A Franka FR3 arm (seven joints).
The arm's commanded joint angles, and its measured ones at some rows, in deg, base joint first. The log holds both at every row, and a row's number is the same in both.
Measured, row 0: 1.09 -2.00 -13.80 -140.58 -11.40 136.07 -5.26
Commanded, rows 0 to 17: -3.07 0.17 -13.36 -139.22 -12.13 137.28 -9.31; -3.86 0.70 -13.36 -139.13 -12.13 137.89 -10.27; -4.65 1.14 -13.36 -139.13 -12.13 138.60 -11.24; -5.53 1.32 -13.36 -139.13 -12.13 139.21 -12.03; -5.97 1.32 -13.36 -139.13 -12.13 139.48 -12.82; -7.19 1.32 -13.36 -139.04 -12.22 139.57 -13.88; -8.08 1.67 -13.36 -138.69 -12.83 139.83 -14.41; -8.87 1.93 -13.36 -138.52 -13.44 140.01 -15.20; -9.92 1.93 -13.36 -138.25 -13.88 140.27 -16.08; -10.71 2.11 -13.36 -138.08 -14.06 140.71 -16.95; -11.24 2.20 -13.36 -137.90 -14.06 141.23 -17.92; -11.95 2.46 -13.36 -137.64 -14.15 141.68 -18.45; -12.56 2.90 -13.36 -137.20 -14.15 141.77 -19.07; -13.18 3.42 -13.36 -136.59 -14.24 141.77 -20.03; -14.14 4.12 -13.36 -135.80 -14.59 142.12 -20.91; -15.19 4.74 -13.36 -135.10 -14.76 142.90 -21.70; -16.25 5.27 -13.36 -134.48 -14.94 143.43 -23.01; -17.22 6.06 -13.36 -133.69 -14.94 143.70 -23.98
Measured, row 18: -13.72 2.63 -13.97 -136.40 -14.04 141.57 -20.57
